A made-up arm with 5 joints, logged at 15 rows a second.
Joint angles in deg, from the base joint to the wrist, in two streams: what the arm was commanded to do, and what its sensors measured. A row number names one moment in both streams.
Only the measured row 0 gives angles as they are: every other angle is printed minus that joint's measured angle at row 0.
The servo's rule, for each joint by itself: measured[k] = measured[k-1] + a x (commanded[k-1-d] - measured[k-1]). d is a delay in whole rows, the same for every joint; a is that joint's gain. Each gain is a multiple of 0.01, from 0.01 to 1. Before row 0 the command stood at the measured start. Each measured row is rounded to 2 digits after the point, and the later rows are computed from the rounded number. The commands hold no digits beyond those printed.
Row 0, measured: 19.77, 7.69, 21.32, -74.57, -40.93
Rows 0 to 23, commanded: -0.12, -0.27, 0.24, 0.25, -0.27; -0.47, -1.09, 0.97, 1.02, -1.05; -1.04, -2.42, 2.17, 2.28, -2.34; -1.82, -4.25, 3.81, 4.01, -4.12; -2.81, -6.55, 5.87, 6.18, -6.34; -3.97, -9.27, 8.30, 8.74, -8.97; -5.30, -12.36, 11.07, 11.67, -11.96; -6.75, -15.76, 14.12, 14.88, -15.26; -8.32, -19.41, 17.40, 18.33, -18.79; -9.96, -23.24, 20.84, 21.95, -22.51; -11.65, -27.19, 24.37, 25.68, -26.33; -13.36, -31.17, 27.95, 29.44, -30.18; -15.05, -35.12, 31.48, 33.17, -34.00; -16.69, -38.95, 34.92, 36.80, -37.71; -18.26, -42.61, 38.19, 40.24, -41.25; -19.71, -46.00, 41.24, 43.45, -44.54; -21.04, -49.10, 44.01, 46.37, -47.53; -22.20, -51.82, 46.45, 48.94, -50.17; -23.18, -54.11, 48.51, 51.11, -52.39; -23.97, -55.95, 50.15, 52.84, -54.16; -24.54, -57.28, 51.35, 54.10, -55.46; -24.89, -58.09, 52.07, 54.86, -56.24; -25.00, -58.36, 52.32, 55.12, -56.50; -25.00, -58.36, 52.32, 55.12, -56.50
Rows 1 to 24, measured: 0.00, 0.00, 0.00, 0.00, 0.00; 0.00, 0.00, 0.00, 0.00, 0.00; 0.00, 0.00, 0.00, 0.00, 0.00; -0.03, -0.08, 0.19, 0.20, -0.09; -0.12, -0.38, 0.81, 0.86, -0.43; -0.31, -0.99, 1.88, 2.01, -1.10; -0.63, -1.97, 3.40, 3.63, -2.16; -1.09, -3.34, 5.35, 5.70, -3.62; -1.69, -5.12, 7.68, 8.16, -5.49; -2.45, -7.29, 10.36, 11.00, -7.75; -3.35, -9.83, 13.33, 14.14, -10.38; -4.39, -12.70, 16.55, 17.53, -13.32; -5.56, -15.86, 19.94, 21.11, -16.54; -6.84, -19.26, 23.44, 24.81, -19.97; -8.21, -22.83, 27.00, 28.56, -23.54; -9.65, -26.52, 30.54, 32.29, -27.20; -11.13, -30.25, 34.00, 35.94, -30.88; -12.63, -33.96, 37.31, 39.42, -34.51; -14.12, -37.57, 40.41, 42.68, -38.02; -15.57, -41.03, 43.25, 45.67, -41.35; -16.96, -44.27, 45.78, 48.32, -44.44; -18.27, -47.22, 47.94, 50.58, -47.22; -19.47, -49.84, 49.69, 52.41, -49.65; -20.53, -52.07, 51.00, 53.78, -51.68
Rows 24 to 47, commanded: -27.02, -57.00, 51.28, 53.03, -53.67; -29.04, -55.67, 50.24, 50.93, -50.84; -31.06, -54.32, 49.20, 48.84, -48.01; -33.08, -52.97, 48.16, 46.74, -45.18; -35.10, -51.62, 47.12, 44.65, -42.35; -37.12, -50.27, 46.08, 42.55, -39.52; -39.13, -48.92, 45.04, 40.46, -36.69; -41.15, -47.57, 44.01, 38.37, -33.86; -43.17, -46.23, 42.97, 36.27, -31.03; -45.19, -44.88, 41.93, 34.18, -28.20; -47.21, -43.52, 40.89, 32.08, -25.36; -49.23, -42.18, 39.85, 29.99, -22.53; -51.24, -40.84, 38.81, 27.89, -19.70; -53.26, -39.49, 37.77, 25.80, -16.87; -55.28, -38.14, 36.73, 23.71, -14.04; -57.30, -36.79, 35.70, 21.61, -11.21; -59.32, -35.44, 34.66, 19.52, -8.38; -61.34, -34.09, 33.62, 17.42, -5.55; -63.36, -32.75, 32.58, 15.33, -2.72; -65.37, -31.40, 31.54, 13.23, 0.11; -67.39, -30.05, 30.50, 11.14, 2.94; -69.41, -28.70, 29.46, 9.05, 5.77; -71.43, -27.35, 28.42, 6.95, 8.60; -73.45, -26.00, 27.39, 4.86, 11.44
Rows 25 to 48, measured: -21.45, -53.88, 51.85, 54.65, -53.28; -22.20, -55.22, 52.22, 55.03, -54.41; -22.79, -56.16, 52.30, 55.10, -55.14; -23.68, -56.41, 51.49, 53.42, -54.63; -24.81, -56.19, 50.50, 51.40, -53.30; -26.12, -55.63, 49.47, 49.33, -51.45; -27.58, -54.83, 48.44, 47.23, -49.26; -29.16, -53.87, 47.40, 45.14, -46.84; -30.83, -52.79, 46.36, 43.04, -44.28; -32.57, -51.63, 45.32, 40.95, -41.62; -34.37, -50.41, 44.29, 38.86, -38.90; -36.22, -49.16, 43.25, 36.76, -36.15; -38.10, -47.88, 42.21, 34.67, -33.37; -40.01, -46.57, 41.17, 32.57, -30.57; -41.95, -45.25, 40.13, 30.48, -27.76; -43.90, -43.93, 39.09, 28.38, -24.94; -45.87, -42.60, 38.05, 26.29, -22.12; -47.85, -41.26, 37.01, 24.20, -19.29; -49.83, -39.92, 35.98, 22.10, -16.46; -51.82, -38.58, 34.94, 20.01, -13.63; -53.82, -37.23, 33.90, 17.91, -10.80; -55.82, -35.89, 32.86, 15.82, -7.97; -57.83, -34.54, 31.82, 13.72, -5.14; -59.84, -33.19, 30.78, 11.63, -2.31
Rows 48 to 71, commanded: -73.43, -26.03, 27.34, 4.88, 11.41; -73.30, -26.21, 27.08, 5.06, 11.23; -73.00, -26.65, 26.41, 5.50, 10.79; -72.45, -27.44, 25.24, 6.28, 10.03; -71.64, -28.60, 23.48, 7.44, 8.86; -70.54, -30.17, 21.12, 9.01, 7.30; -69.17, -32.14, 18.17, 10.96, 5.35; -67.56, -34.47, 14.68, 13.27, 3.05; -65.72, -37.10, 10.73, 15.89, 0.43; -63.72, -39.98, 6.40, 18.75, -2.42; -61.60, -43.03, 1.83, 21.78, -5.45; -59.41, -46.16, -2.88, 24.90, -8.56; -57.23, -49.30, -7.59, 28.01, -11.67; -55.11, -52.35, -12.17, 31.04, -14.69; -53.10, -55.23, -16.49, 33.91, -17.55; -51.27, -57.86, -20.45, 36.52, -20.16; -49.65, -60.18, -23.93, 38.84, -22.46; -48.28, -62.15, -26.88, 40.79, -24.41; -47.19, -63.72, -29.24, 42.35, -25.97; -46.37, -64.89, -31.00, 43.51, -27.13; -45.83, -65.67, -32.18, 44.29, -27.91; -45.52, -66.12, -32.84, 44.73, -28.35; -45.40, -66.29, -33.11, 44.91, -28.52; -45.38, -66.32, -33.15, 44.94, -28.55
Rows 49 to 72, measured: -61.85, -31.84, 29.74, 9.54, 0.52; -63.86, -30.49, 28.70, 7.44, 3.35; -65.87, -29.14, 27.67, 5.35, 6.18; -67.46, -28.21, 27.41, 4.97, 8.01; -68.69, -27.61, 27.15, 5.04, 9.14; -69.60, -27.32, 26.57, 5.41, 9.72; -70.20, -27.36, 25.52, 6.11, 9.83; -70.50, -27.73, 23.91, 7.19, 9.49; -70.51, -28.46, 21.71, 8.66, 8.72; -70.23, -29.56, 18.91, 10.52, 7.54; -69.67, -31.03, 15.57, 12.75, 5.97; -68.84, -32.85, 11.75, 15.29, 4.03; -67.76, -34.99, 7.52, 18.09, 1.77; -66.47, -37.40, 3.02, 21.08, -0.76; -64.99, -40.03, -1.64, 24.17, -3.49; -63.36, -42.81, -6.34, 27.28, -6.35; -61.63, -45.67, -10.95, 30.33, -9.27; -59.84, -48.54, -15.33, 33.23, -12.17; -58.04, -51.34, -19.37, 35.89, -14.97; -56.28, -53.99, -22.97, 38.28, -17.59; -54.60, -56.44, -26.06, 40.31, -19.98; -53.04, -58.62, -28.57, 41.96, -22.08; -51.64, -60.50, -30.49, 43.22, -23.85; -50.42, -62.05, -31.83, 44.09, -25.27
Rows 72 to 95, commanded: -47.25, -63.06, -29.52, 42.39, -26.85; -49.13, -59.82, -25.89, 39.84, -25.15; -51.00, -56.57, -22.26, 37.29, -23.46; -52.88, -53.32, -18.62, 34.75, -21.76; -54.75, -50.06, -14.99, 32.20, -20.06; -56.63, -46.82, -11.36, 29.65, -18.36; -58.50, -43.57, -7.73, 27.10, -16.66; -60.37, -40.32, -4.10, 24.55, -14.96; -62.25, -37.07, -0.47, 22.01, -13.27; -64.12, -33.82, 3.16, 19.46, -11.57; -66.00, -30.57, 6.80, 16.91, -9.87; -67.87, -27.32, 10.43, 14.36, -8.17; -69.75, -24.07, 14.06, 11.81, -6.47; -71.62, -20.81, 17.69, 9.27, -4.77; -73.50, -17.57, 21.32, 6.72, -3.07; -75.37, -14.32, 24.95, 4.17, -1.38; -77.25, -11.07, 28.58, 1.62, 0.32; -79.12, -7.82, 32.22, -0.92, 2.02; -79.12, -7.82, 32.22, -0.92, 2.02; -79.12, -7.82, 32.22, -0.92, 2.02; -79.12, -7.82, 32.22, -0.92, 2.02; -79.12, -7.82, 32.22, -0.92, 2.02; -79.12, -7.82, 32.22, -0.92, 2.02; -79.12, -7.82, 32.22, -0.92, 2.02
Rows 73 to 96, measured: -49.39, -63.27, -32.63, 44.61, -26.35; -48.55, -64.18, -33.01, 44.85, -27.11; -47.88, -64.82, -33.12, 44.92, -27.61; -47.75, -64.29, -30.28, 42.87, -27.34; -48.04, -62.95, -26.81, 40.42, -26.57; -48.66, -61.04, -23.22, 37.88, -25.48; -49.55, -58.72, -19.59, 35.34, -24.18; -50.64, -56.12, -15.96, 32.80, -22.74; -51.90, -53.33, -12.33, 30.25, -21.21; -53.29, -50.40, -8.70, 27.70, -19.62; -54.78, -47.38, -5.07, 25.15, -17.99; -56.35, -44.29, -1.44, 22.61, -16.34; -57.98, -41.15, 2.19, 20.06, -14.67; -59.66, -37.98, 5.83, 17.51, -12.99; -61.38, -34.78, 9.46, 14.96, -11.30; -63.14, -31.57, 13.09, 12.41, -9.61; -64.92, -28.34, 16.72, 9.87, -7.92; -66.72, -25.11, 20.35, 7.32, -6.22; -68.54, -21.87, 23.98, 4.77, -4.53; -70.37, -18.63, 27.61, 2.22, -2.83; -72.21, -15.39, 31.25, -0.32, -1.13; -73.66, -13.12, 32.02, -0.81, -0.03; -74.81, -11.53, 32.18, -0.90, 0.69; -75.72, -10.42, 32.21, -0.92, 1.16
